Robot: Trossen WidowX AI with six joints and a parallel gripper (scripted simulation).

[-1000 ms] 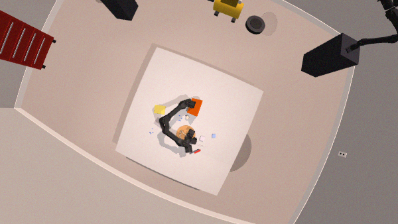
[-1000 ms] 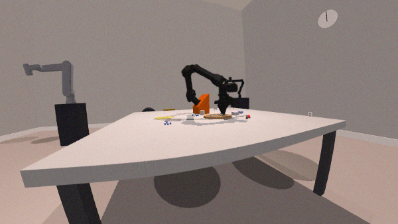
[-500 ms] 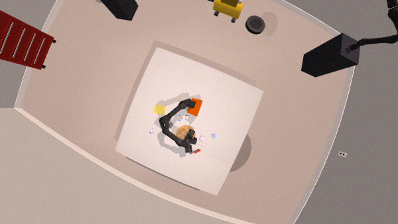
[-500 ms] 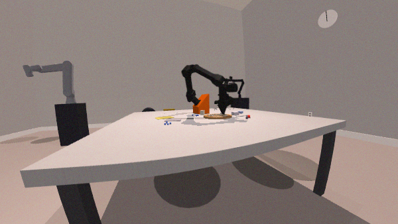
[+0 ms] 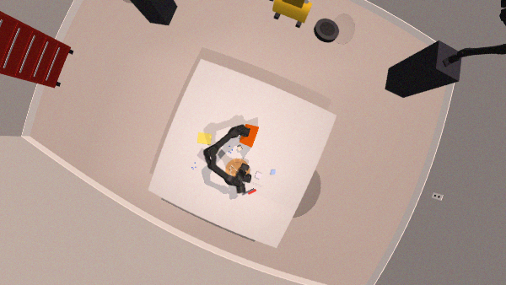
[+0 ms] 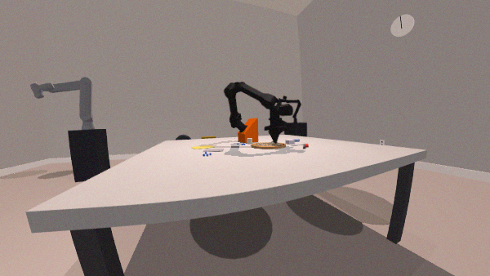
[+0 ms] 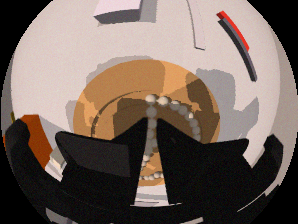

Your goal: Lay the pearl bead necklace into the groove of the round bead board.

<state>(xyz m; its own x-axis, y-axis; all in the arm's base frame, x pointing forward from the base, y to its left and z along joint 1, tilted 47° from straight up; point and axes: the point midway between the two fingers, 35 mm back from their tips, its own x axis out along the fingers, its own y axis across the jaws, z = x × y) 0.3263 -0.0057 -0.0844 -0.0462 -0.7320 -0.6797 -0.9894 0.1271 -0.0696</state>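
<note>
Now: the round tan bead board 40 mm to the right of my gripper tip, 10 mm below it and 10 mm behind it. Round my gripper tip: tool (130 mm ahead, 110 mm to the left, 10 mm below); white square (130 mm to the left, 30 mm behind); pale blue cube (240 mm to the left, 90 mm behind, 10 mm below).
</note>
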